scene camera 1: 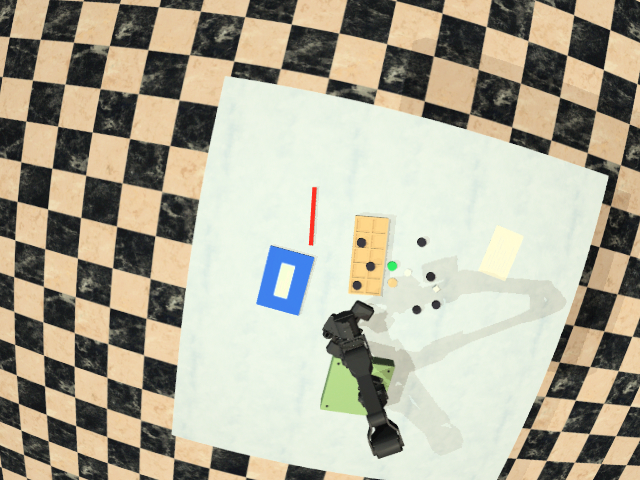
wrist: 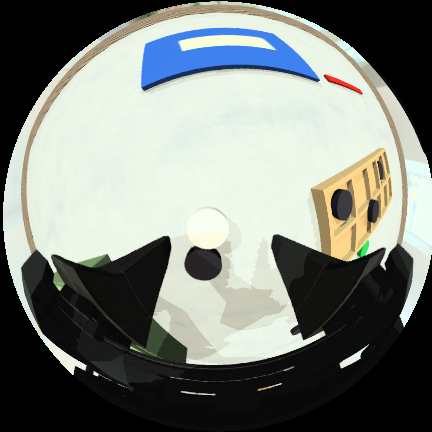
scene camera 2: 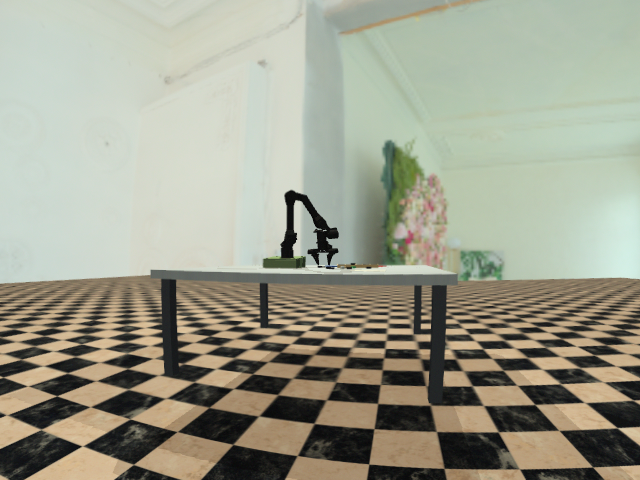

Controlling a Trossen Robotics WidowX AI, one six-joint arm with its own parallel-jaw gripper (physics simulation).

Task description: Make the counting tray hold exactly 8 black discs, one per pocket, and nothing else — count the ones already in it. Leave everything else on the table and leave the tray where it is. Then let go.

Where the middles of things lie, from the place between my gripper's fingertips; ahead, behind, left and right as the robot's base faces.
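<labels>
From my hand: tan counting tray [scene camera 1: 373,229], 210 mm ahead, 20 mm to the left.
</labels>
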